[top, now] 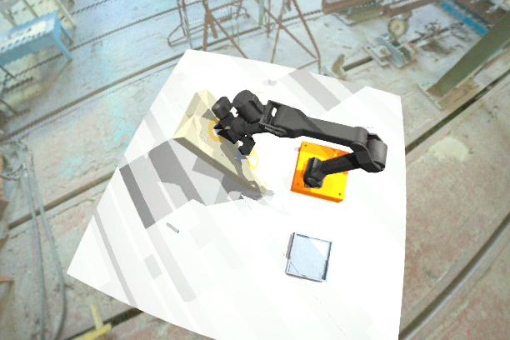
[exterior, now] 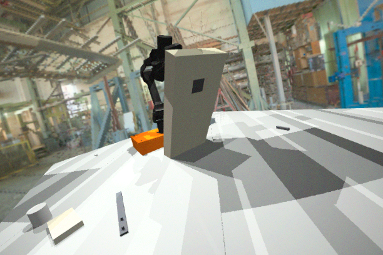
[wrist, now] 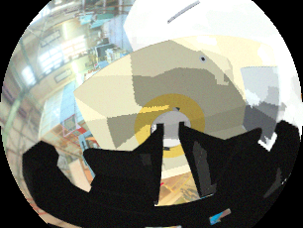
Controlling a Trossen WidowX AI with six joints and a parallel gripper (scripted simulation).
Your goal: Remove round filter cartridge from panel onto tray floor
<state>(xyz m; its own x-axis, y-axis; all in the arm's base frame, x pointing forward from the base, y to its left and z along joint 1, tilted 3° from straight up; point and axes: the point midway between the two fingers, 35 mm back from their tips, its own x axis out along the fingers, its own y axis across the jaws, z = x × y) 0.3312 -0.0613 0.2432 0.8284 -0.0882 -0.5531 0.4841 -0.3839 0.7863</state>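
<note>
Now: the round filter cartridge 10 mm ahead of my gripper tip and 10 mm below it. Also, from my gripper tip: cream block (70 mm behind, 430 mm to the right, 270 mm below); then grey bar (160 mm ahead, 300 mm to the left, 270 mm below); then small cylinder (160 mm behind, 490 mm to the right, 260 mm below).
</note>
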